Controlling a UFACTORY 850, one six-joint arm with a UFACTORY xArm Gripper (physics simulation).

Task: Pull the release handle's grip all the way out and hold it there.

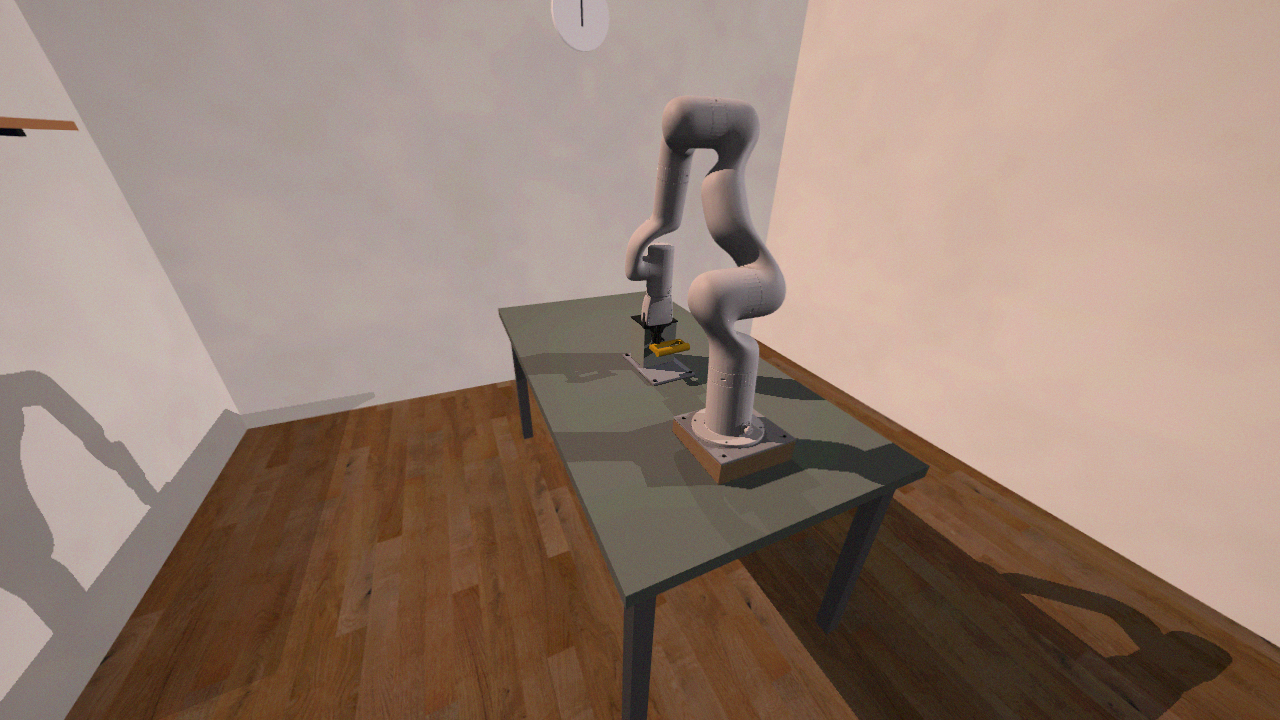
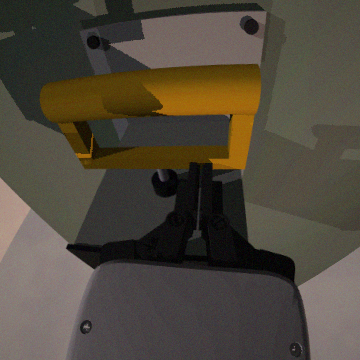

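The release handle's yellow grip (image 1: 669, 347) (image 2: 150, 95) is a loop with a thick round bar and two side arms joined to a back bar. A metal rod with a black collar (image 2: 164, 183) shows behind the back bar. The handle's grey base plate (image 1: 658, 374) (image 2: 200, 42) lies on the table, with an upright panel (image 2: 125, 210) behind the grip. My gripper (image 1: 657, 340) (image 2: 200, 175) is shut and empty, between the panel and the grip. Its fingertips are at the right part of the grip's back bar; whether they touch it cannot be told.
The green-grey table (image 1: 608, 465) carries the handle and the arm's wooden base block (image 1: 751, 461). Black bolt heads (image 2: 93, 42) (image 2: 249, 25) stand on the base plate's corners. The walls stand beyond the table.
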